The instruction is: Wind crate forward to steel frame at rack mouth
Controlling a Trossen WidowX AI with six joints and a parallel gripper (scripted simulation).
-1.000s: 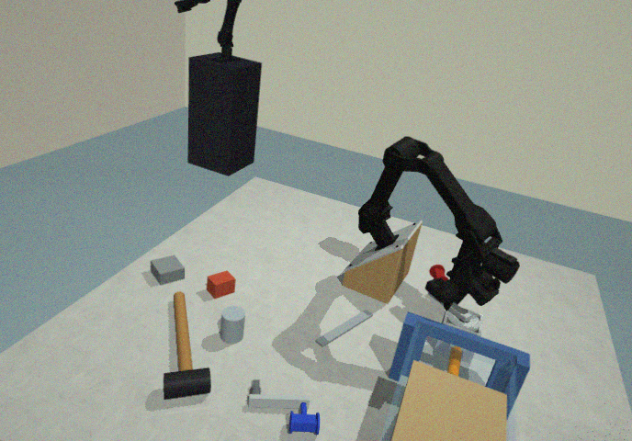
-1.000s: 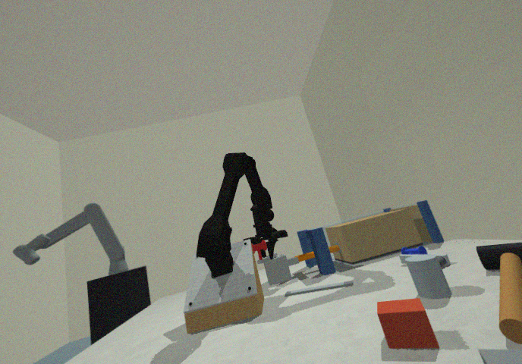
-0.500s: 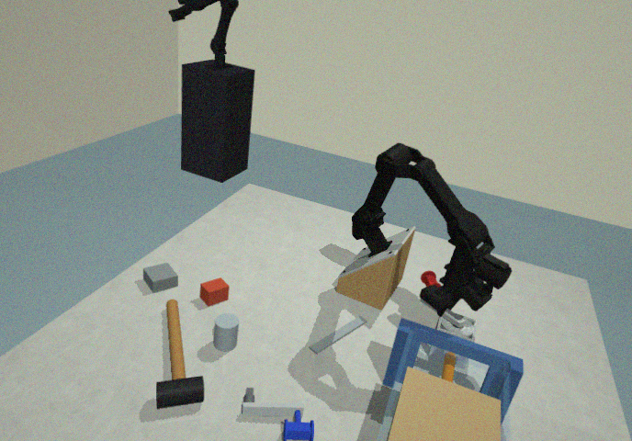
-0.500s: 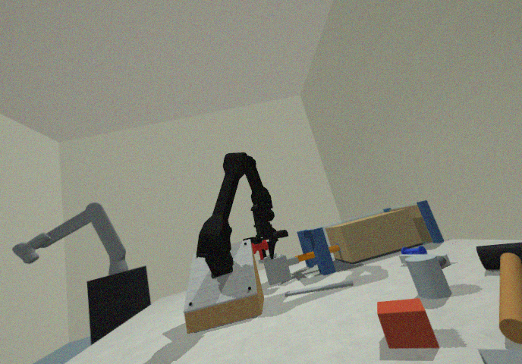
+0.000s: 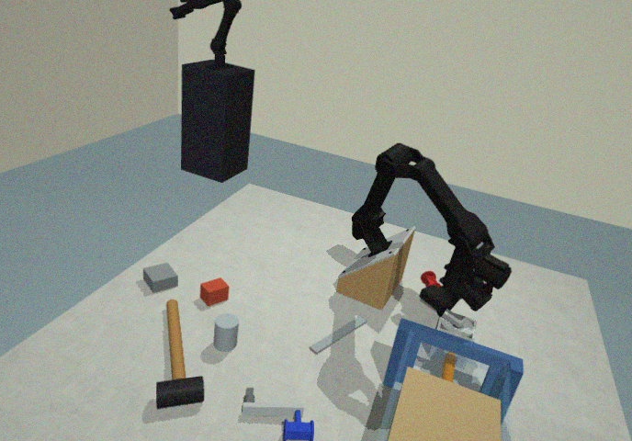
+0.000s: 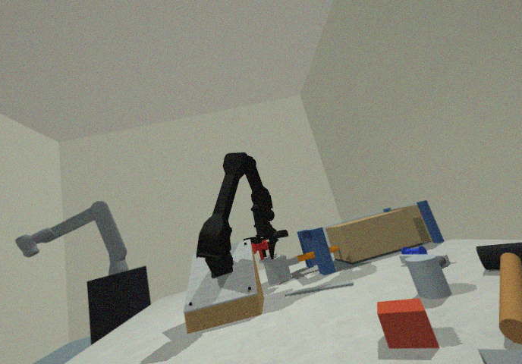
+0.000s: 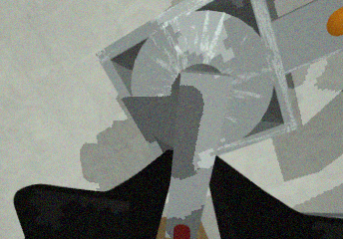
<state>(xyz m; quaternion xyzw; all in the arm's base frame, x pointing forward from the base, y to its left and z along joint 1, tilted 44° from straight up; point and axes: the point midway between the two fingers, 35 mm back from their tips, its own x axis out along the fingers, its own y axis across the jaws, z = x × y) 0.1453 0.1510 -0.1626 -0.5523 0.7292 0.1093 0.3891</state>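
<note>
Now: the red-knobbed crank handle 10 mm behind my gripper tip, 20 mm to the right of it and 20 mm above it. Round my gripper tip: blue steel frame: 180 mm ahead, 50 mm to the left, 20 mm above; then red knob: 20 mm behind, 50 mm to the right, 50 mm above; then winch: 10 mm ahead, 30 mm to the left, 60 mm below.
</note>
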